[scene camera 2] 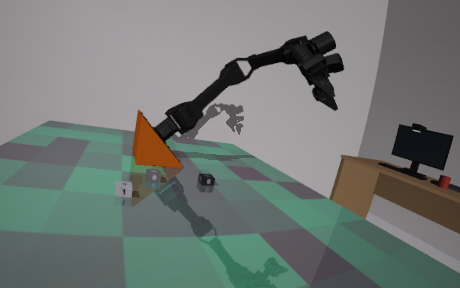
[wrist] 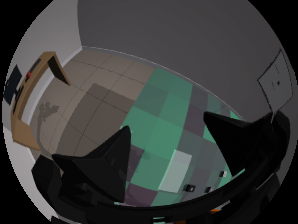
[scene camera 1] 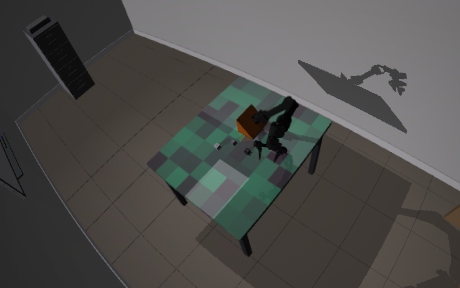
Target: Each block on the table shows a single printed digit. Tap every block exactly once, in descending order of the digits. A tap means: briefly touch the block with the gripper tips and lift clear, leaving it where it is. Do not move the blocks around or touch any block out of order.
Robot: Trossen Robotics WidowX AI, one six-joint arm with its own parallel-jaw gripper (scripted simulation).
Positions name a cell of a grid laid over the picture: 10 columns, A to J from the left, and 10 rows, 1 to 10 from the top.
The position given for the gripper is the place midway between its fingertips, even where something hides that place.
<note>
The gripper (scene camera 2: H4) is open, holding nothing.
The gripper shows as well in the wrist view (wrist: F6).
</note>
